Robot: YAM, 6 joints.
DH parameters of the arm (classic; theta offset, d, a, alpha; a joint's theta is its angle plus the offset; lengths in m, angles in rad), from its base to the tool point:
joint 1: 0 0.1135 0.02 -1.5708
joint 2: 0 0 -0.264 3.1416
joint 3: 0.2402 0 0.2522 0
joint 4: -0.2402 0 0.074 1.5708
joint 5: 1.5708 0 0 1.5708
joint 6: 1.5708 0.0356 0 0
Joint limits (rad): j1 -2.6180..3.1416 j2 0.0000..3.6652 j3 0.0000..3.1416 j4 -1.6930..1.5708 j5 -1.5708..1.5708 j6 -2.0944..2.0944
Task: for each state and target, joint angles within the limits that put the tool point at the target. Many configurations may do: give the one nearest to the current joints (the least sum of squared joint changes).
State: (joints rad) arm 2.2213 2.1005 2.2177 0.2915 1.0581 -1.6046
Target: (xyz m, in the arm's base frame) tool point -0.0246 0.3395 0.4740
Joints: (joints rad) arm 1.7418 1.5529 1.6382 0.1009 1.2279 -1.6046
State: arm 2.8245 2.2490 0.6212 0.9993 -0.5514 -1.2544
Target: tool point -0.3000 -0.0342 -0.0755
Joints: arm 3.1416 2.6366 0.8074 0.9507 -1.2895 -1.2544
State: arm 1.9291 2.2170 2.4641 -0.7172 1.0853 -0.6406
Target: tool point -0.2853 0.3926 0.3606
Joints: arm 2.2642 2.2148 2.3488 -0.8034 1.0861 -0.6406
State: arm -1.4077 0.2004 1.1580 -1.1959 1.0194 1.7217
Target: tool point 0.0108 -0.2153 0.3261
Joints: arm -1.3860 1.1494 1.1061 -0.9174 0.9497 1.7217
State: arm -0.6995 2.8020 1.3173 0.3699 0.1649 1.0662
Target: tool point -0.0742 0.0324 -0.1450
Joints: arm -0.5142 3.6257 0.6478 0.1792 0.2348 1.0662
